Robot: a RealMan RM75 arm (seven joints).
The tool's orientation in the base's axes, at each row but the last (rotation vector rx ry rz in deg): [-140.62 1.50 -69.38]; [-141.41 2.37 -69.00]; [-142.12 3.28 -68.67]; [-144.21 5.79 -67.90]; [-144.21 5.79 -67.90]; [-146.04 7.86 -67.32]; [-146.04 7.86 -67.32]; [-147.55 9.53 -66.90]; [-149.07 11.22 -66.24]
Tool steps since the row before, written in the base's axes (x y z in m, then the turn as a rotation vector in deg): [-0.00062 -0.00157 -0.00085 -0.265 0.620 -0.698]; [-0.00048 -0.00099 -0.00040 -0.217 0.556 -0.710]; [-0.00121 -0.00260 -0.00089 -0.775 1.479 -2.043]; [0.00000 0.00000 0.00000 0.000 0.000 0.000]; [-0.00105 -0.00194 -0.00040 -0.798 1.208 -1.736]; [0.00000 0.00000 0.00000 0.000 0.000 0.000]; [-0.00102 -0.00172 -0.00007 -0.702 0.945 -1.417]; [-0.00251 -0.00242 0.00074 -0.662 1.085 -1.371]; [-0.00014 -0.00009 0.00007 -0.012 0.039 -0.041]
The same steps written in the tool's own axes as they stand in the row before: [-0.00073 0.00165 -0.00055 -0.812 -0.359 0.390]; [-0.00041 0.00099 -0.00047 -0.779 -0.289 0.412]; [-0.00091 0.00257 -0.00126 -2.312 -0.740 1.033]; [0.00000 0.00000 0.00000 0.000 0.000 0.000]; [-0.00056 0.00186 -0.00112 -2.045 -0.595 0.758]; [0.00000 0.00000 0.00000 0.000 0.000 0.000]; [-0.00034 0.00159 -0.00117 -1.693 -0.450 0.570]; [-0.00058 0.00200 -0.00290 -1.666 -0.596 0.604]; [-0.00002 0.00006 -0.00017 -0.046 -0.024 0.025]
